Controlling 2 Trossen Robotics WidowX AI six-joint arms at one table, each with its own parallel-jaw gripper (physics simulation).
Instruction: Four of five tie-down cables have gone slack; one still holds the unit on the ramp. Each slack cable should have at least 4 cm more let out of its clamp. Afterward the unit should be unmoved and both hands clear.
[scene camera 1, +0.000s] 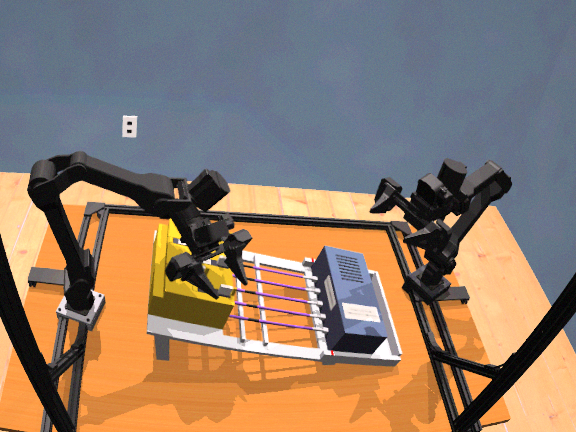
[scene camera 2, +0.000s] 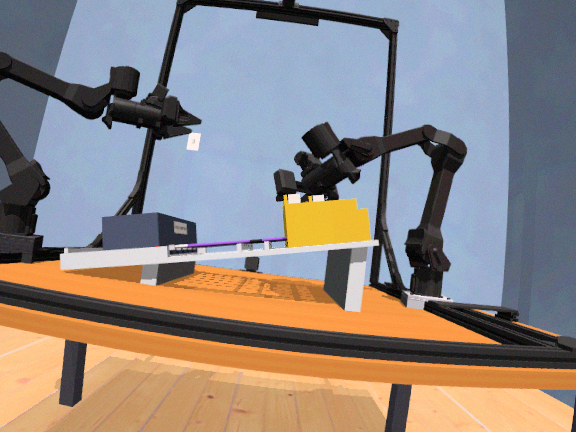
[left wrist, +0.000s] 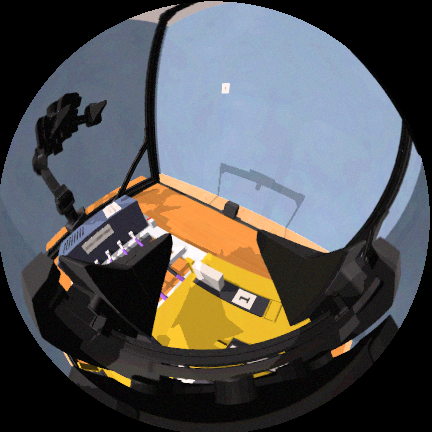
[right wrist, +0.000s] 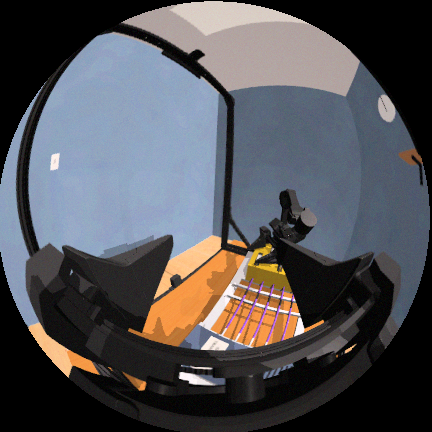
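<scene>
The blue unit (scene camera 1: 350, 290) (scene camera 2: 130, 232) (left wrist: 125, 225) sits at the low end of the white ramp (scene camera 1: 295, 352) (scene camera 2: 117, 257). Several purple cables run from it to the yellow clamp housing (scene camera 1: 192, 312) (scene camera 2: 327, 222) (left wrist: 235, 267) (right wrist: 267, 274); the nearest cable (scene camera 1: 287, 324) looks straight, and slack is hard to judge. A white clamp lever (scene camera 1: 226, 290) (left wrist: 210, 276) sticks up at the cable end of the slot labelled 1 (left wrist: 244, 299). My left gripper (scene camera 1: 231, 289) (left wrist: 214, 236) is open over the housing, its fingertips either side of this lever in the picture; contact is unclear. My right gripper (scene camera 1: 390, 225) (scene camera 2: 195, 126) (right wrist: 226, 242) is open and empty, high beyond the unit.
Two white crossbars (scene camera 1: 265, 330) span the ramp under the cables. A black frame (scene camera 1: 250, 217) (scene camera 2: 392, 90) surrounds the work area. The left arm reaches over the housing and hides part of its top in scene camera 1.
</scene>
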